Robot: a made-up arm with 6 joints.
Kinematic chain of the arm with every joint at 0, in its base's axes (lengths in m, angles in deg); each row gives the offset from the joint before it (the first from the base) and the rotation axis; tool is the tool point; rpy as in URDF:
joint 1: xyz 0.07 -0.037 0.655 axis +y
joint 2: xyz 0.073 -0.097 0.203 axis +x
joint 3: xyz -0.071 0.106 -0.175 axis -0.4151 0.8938 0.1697
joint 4: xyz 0 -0.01 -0.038 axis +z
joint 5: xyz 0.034 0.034 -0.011 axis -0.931 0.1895 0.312
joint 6: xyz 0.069 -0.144 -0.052 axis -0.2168 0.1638 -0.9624
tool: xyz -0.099 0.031 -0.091 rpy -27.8 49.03 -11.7
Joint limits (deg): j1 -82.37..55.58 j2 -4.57..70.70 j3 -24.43..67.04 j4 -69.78..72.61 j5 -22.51..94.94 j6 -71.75..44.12
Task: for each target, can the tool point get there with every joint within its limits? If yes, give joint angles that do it. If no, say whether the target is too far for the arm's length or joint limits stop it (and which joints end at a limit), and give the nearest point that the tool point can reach.
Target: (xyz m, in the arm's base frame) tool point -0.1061 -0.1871 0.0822
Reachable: no: joint limits stop it (at a limit: joint 2, joint 3, joint 5, joint 6) | nearest point -0.0089 -0.1053 0.3984 | short by 0.341 m
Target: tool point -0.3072 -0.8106 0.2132
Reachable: no: too far | nearest point -0.0496 -0.2634 0.5149 | short by 0.676 m
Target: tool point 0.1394 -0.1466 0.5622
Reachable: yes | joints -64.91 1.37 11.00 -26.70 20.90 10.92
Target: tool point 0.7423 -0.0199 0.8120
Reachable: no: joint limits stop it (at a limit: joint 2, joint 4, joint 5, joint 6) | nearest point 0.4763 0.0139 0.7499 | short by 0.275 m
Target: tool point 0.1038 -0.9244 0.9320
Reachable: no: too far | nearest point 0.0602 -0.2962 0.7523 | short by 0.655 m
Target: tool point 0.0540 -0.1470 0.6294
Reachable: yes | joints 6.22 11.26 58.11 2.37 40.12 22.54
